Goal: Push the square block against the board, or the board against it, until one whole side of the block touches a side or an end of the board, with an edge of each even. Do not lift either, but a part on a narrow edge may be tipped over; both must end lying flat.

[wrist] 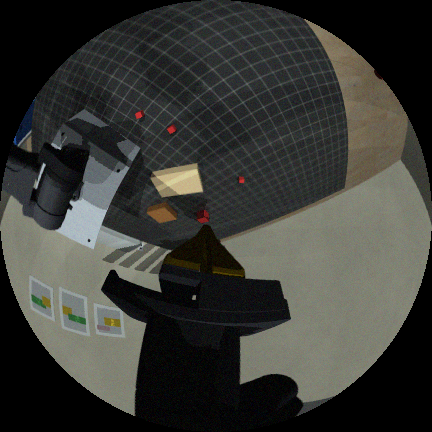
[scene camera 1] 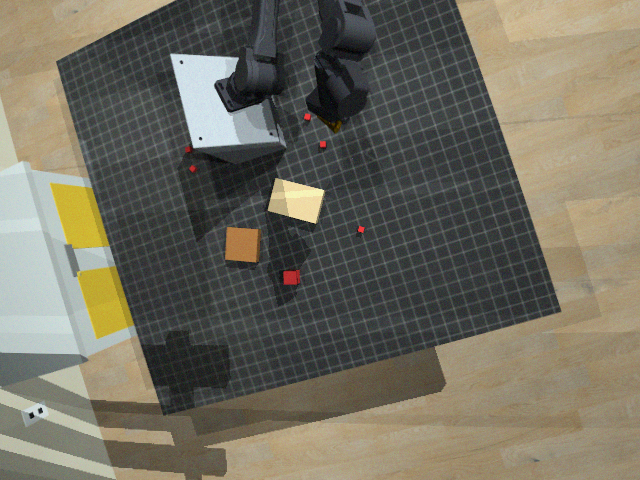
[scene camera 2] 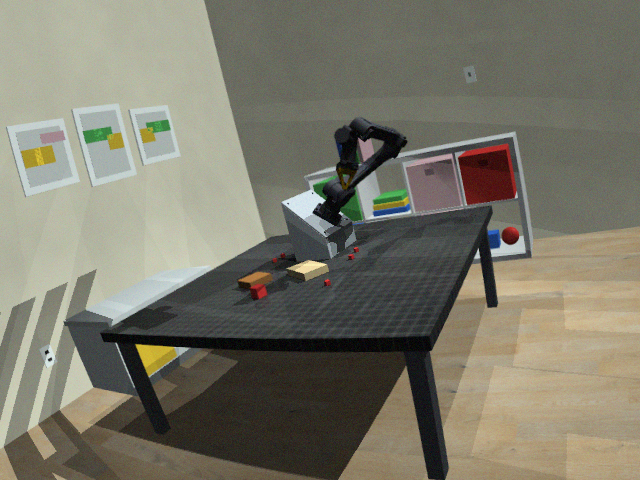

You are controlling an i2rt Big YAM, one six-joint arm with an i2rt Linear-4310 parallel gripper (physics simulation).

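Pixels of known places: gripper, fingertip midpoint: (wrist: 205, 229) (scene camera 1: 336, 131) (scene camera 2: 344, 189); arm's base, origin of the base link: (wrist: 69, 172) (scene camera 1: 239, 93) (scene camera 2: 326, 215).
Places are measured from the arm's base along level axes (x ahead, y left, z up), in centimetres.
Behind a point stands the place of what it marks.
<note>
The square block (scene camera 1: 242, 244) {x 36.0, y -22.1, z -12.6 cm} (scene camera 2: 254, 280) {x 40.6, y -19.6, z -12.6 cm} (wrist: 161, 212) {x 34.9, y -20.0, z -12.6 cm} is orange-brown and lies flat on the dark gridded table. The board (scene camera 1: 296, 201) {x 31.7, y -0.9, z -12.6 cm} (scene camera 2: 308, 270) {x 37.1, y 2.1, z -12.6 cm} (wrist: 180, 180) {x 31.4, y 1.1, z -12.6 cm} is pale wood and lies flat too, turned at a different angle from the block. A clear gap separates them; in scene camera 1 the block is below and left of the board. My gripper (scene camera 1: 336, 129) {x 25.7, y 19.4, z 12.8 cm} (scene camera 2: 345, 186) {x 25.7, y 19.4, z 12.8 cm} (wrist: 205, 229) {x 25.7, y 19.4, z 12.8 cm} is shut and empty, its yellow fingertips together. It hangs high above the table, beside the arm's base and away from both parts. Its palm partly hides the fingers in scene camera 1.
A red cube (scene camera 1: 291, 277) {x 51.6, y -12.0, z -11.5 cm} (scene camera 2: 257, 291) {x 53.9, y -11.3, z -12.7 cm} (wrist: 202, 216) {x 50.2, y -10.7, z -12.0 cm} stands near the block. A small red cube (scene camera 1: 360, 229) {x 47.5, y 12.6, z -13.9 cm} (scene camera 2: 327, 282) {x 48.4, y 13.2, z -14.4 cm} (wrist: 241, 180) {x 47.5, y 13.0, z -13.9 cm} lies beyond the board; several more lie around the white sloped arm base (scene camera 1: 206, 113) {x 4.1, y -8.4, z 7.6 cm} (scene camera 2: 310, 232) {x 13.9, y -3.5, z -3.3 cm}. The table (scene camera 1: 439, 206) {x 51.4, y 35.9, z -15.5 cm} is dark and gridded.
</note>
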